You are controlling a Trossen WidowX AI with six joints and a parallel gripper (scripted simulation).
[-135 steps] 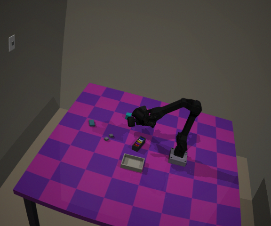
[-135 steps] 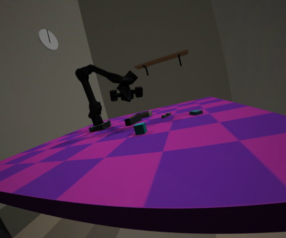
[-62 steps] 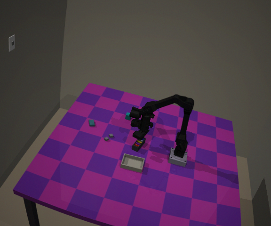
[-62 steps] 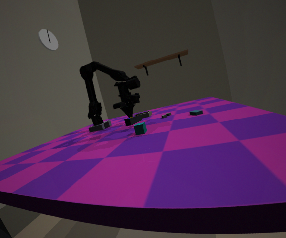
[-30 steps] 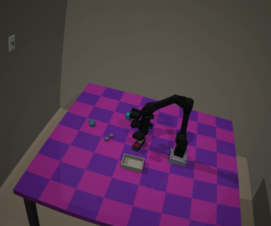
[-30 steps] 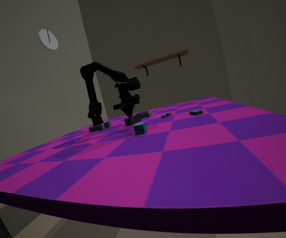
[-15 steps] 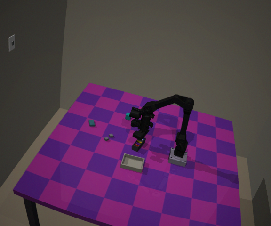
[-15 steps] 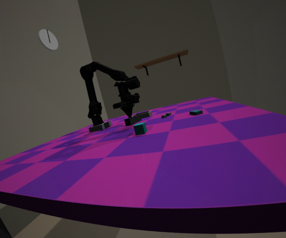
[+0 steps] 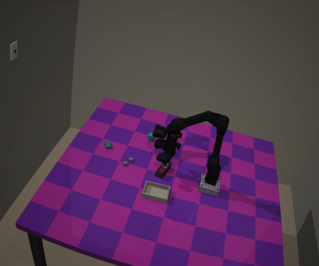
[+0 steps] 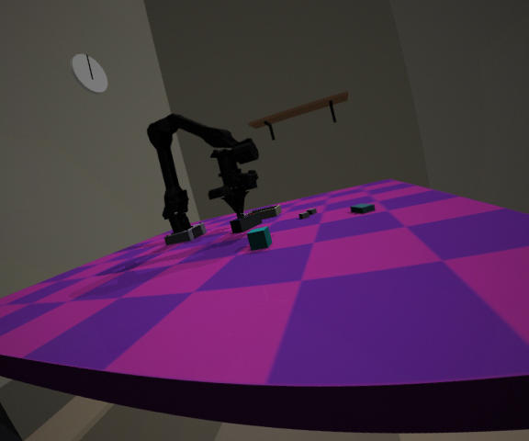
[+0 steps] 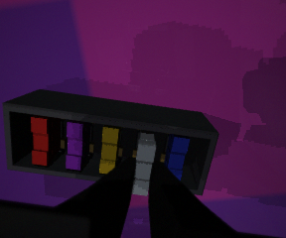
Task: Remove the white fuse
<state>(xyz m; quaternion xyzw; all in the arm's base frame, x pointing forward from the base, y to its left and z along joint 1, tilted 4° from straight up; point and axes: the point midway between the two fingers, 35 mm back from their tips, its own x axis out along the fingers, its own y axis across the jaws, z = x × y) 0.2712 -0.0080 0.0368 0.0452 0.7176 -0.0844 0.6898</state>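
My gripper tip is now 21 cm to the right of the grey tray, 5 cm above it and 1 cm past it. The rest, counted from my gripper tip: flat teal block (37 cm ahead, 4 cm to the right, 4 cm below); then white fuse (1 cm below); then teal cube (24 cm to the right, 16 cm ahead, 3 cm below).
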